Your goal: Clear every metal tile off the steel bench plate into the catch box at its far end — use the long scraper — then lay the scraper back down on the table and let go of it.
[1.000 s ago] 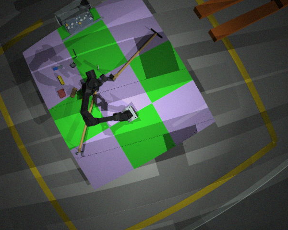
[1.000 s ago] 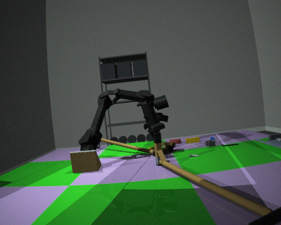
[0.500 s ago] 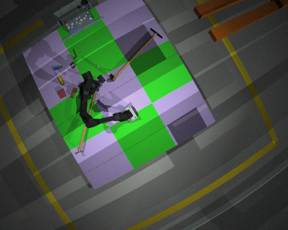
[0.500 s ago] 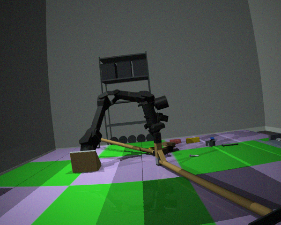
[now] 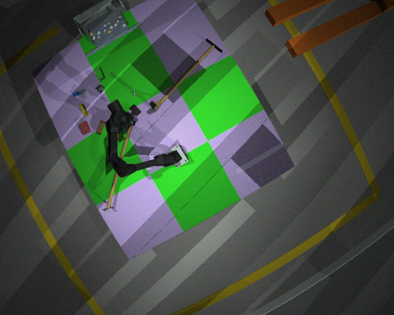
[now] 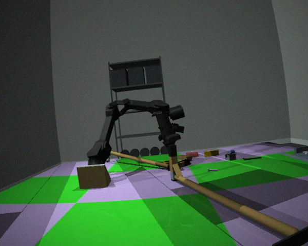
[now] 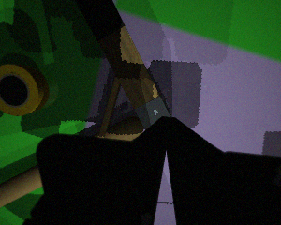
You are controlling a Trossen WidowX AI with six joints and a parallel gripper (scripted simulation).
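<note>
Right now the long scraper is 3 cm ahead of my gripper tip, 45 cm to the right of it and 1 cm below it. The rest, counted from my gripper tip: wooden block (9 cm ahead, 19 cm to the left, 6 cm below); yellow ring (2 cm behind, 14 cm to the left, 7 cm below); red block (16 cm ahead, 29 cm to the left, 7 cm below).
</note>
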